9 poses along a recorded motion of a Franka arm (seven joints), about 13 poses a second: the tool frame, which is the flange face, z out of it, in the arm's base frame.
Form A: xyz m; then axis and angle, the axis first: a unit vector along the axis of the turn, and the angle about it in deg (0 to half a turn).
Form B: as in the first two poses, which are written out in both.
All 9 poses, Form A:
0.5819 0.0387 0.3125 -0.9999 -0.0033 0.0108 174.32
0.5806 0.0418 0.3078 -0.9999 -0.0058 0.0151 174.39
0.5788 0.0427 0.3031 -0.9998 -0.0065 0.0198 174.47
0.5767 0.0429 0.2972 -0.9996 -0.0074 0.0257 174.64
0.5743 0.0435 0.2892 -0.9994 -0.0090 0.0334 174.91
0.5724 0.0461 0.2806 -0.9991 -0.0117 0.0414 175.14
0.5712 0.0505 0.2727 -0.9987 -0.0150 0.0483 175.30
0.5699 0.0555 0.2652 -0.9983 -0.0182 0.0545 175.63
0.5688 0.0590 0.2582 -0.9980 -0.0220 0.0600 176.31
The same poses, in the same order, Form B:
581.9 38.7 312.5 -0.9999 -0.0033 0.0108 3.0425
580.6 41.8 307.8 -0.9999 -0.0058 0.0151 3.0437
578.8 42.7 303.1 -0.9998 -0.0065 0.0198 3.0451
576.7 42.9 297.2 -0.9996 -0.0074 0.0257 3.0480
574.3 43.5 289.2 -0.9994 -0.0090 0.0334 3.0528
572.4 46.1 280.6 -0.9991 -0.0117 0.0414 3.0568
571.2 50.5 272.7 -0.9987 -0.0150 0.0483 3.0596
569.9 55.5 265.2 -0.9983 -0.0182 0.0545 3.0653
568.8 59.0 258.2 -0.9980 -0.0220 0.0600 3.0772

